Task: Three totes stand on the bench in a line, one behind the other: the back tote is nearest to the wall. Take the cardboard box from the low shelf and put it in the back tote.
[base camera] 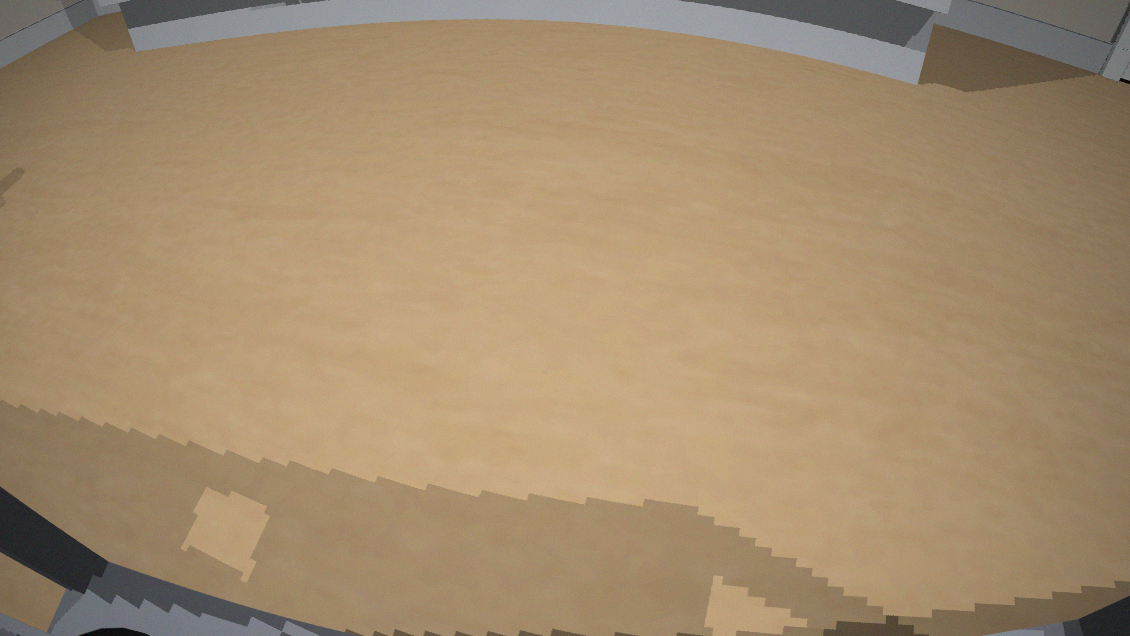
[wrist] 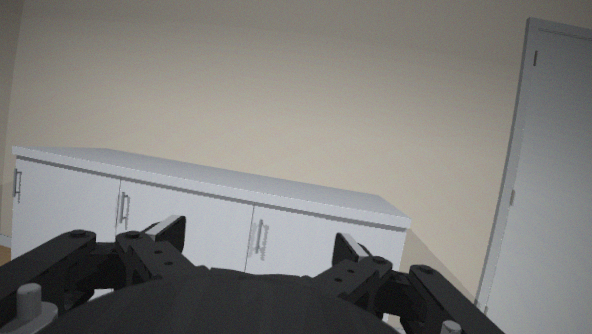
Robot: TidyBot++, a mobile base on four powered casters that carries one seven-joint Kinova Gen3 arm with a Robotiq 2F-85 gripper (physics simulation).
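Places are measured from the arm's base along level axes (x ahead, y left, z up), in metres.
Where they show: gripper, fingertip midpoint: (wrist: pixel 260 241).
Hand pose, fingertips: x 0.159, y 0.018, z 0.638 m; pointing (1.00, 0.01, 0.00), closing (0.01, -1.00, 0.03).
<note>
After its pixels a point has its place.
My gripper (wrist: pixel 260 241) @[x 0.159, y 0.018, z 0.638 m] is open, with its two black fingers wide apart in the lower part of the wrist view and no object between them. The cabinet front shows beyond the fingers. The cardboard box, the low shelf, the bench and the three totes do not show in either view.
A long white cabinet (wrist: pixel 190 205) @[x 1.113, y 0.327, z 0.405 m] with several door handles stands against the beige wall (wrist: pixel 280 100) @[x 1.683, y 0.036, z 0.982 m] in the wrist view. A grey door (wrist: pixel 555 175) @[x 1.374, y -1.658, z 0.802 m] is at the right. In the base camera view, wood floor (base camera: pixel 553 276) @[x 0.475, y 0.043, z -0.396 m] stretches to a pale cabinet base (base camera: pixel 490 9) @[x 1.153, y 0.218, z -0.376 m] at the top.
</note>
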